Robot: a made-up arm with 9 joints. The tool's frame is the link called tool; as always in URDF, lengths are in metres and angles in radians.
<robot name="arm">
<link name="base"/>
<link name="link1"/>
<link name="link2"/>
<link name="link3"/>
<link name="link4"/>
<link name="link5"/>
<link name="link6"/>
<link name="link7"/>
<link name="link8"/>
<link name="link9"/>
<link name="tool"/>
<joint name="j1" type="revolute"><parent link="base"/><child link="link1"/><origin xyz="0 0 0.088"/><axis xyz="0 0 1"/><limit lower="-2.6" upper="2.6"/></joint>
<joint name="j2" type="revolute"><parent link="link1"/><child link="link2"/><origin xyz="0.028 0.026 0.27"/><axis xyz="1 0 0"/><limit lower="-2.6" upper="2.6"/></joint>
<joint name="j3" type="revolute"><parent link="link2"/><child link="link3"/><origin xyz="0.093 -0.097 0.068"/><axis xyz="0 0 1"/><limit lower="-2.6" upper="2.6"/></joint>
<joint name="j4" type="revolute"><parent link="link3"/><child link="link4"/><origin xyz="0.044 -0.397 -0.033"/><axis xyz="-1 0 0"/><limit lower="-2.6" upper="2.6"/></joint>
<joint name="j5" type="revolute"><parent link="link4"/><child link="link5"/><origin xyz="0.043 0.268 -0.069"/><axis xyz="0 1 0"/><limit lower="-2.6" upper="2.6"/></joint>
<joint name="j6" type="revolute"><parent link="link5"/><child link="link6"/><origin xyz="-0.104 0.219 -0.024"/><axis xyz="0 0 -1"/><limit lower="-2.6" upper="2.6"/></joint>
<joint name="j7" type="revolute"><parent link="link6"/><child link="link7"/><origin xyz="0.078 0.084 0.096"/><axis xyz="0 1 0"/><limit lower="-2.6" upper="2.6"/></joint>
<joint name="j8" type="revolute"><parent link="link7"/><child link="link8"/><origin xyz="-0.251 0.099 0.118"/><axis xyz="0 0 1"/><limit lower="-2.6" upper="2.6"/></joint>
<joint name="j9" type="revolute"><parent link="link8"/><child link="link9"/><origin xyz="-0.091 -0.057 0.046"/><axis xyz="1 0 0"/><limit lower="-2.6" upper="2.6"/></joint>
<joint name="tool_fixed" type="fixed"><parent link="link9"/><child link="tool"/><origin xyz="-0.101 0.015 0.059"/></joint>
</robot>
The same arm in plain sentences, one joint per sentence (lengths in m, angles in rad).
The arm has nine revolute joints in a row. What follows holds with every joint at zero, and every direction is one of the base frame's. The first joint sits 0.0880 m along +z from the base frame's origin and rotates about +z, from -2.6000 to 2.6000 rad. The second joint sits 0.0280 m along +x and 0.0260 m along +y and 0.2700 m along +z from the first joint and rotates about +x, from -2.6000 to 2.6000 rad. The third joint sits 0.0930 m along +x and 0.0970 m along -y and 0.0680 m along +z from the second joint and rotates about +z, from -2.6000 to 2.6000 rad. The fourth joint sits 0.0440 m along +x and 0.3970 m along -y and 0.0330 m along -z from the third joint and rotates about -x, from -2.6000 to 2.6000 rad. The fifth joint sits 0.0430 m along +x and 0.2680 m along +y and 0.0690 m along -z from the fourth joint and rotates about +y, from -2.6000 to 2.6000 rad. The sixth joint sits 0.1040 m along -x and 0.2190 m along +y and 0.0240 m along -z from the fifth joint and rotates about -z, from -2.6000 to 2.6000 rad. The seventh joint sits 0.0780 m along +x and 0.0840 m along +y and 0.0960 m along +z from the sixth joint and rotates about +y, from -2.6000 to 2.6000 rad. The eighth joint sits 0.2510 m along -x and 0.0990 m along +y and 0.1180 m along +z from the seventh joint and rotates about +z, from -2.6000 to 2.6000 rad. The ninth joint sits 0.0910 m along -x and 0.0570 m along -y and 0.0460 m along +z from the eighth joint and rotates about +x, from -2.6000 to 2.6000 rad. The tool frame, which is the frame that the pose is given for, sits 0.1010 m along -x and 0.0150 m along +y and 0.0590 m along +z from the ninth joint; its axes are parallel to the base frame's.
